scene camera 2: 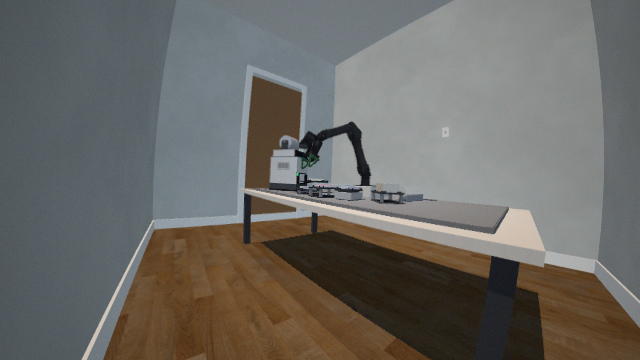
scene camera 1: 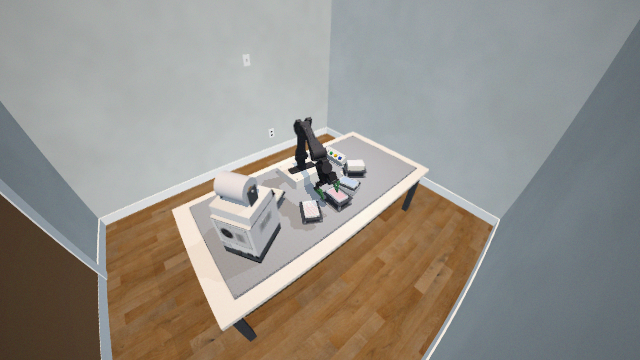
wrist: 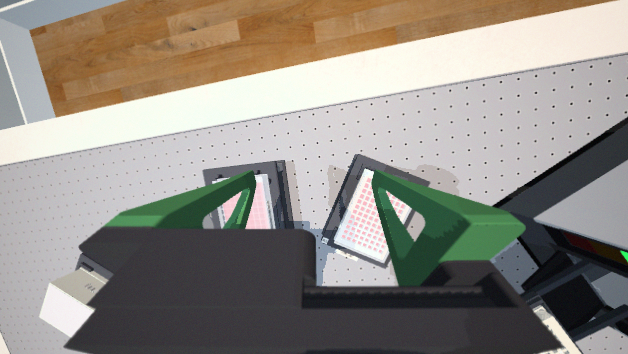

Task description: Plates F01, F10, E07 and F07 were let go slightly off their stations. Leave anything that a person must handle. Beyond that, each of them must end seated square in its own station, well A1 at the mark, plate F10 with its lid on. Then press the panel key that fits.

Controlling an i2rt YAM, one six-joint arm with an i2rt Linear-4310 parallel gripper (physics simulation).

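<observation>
My gripper (scene camera 1: 328, 189) (scene camera 2: 310, 161) (wrist: 313, 176) is open and empty, its green fingers above the plates. A pink plate (scene camera 1: 337, 194) (wrist: 260, 200) lies on a dark station, partly behind the left finger in the wrist view. A white plate with pink wells (scene camera 1: 310, 208) (wrist: 356, 220) lies on another dark station, partly behind the right finger. A light-blue plate (scene camera 1: 350, 183) lies beside the pink one. A tall white plate or stack (scene camera 1: 355, 164) (scene camera 2: 389, 188) (wrist: 67, 302) stands on a further station. The key panel (scene camera 1: 335, 155) has green, yellow and blue keys. Plate labels, A1 marks and exact seating cannot be read.
A large white instrument (scene camera 1: 245, 220) (scene camera 2: 285, 171) stands at one end of the table. A cream plate (wrist: 555, 325) shows partly beside it at the wrist view's lower right. The arm's white base stands by the table's rear edge. The pale table border (wrist: 320, 95) runs past the stations.
</observation>
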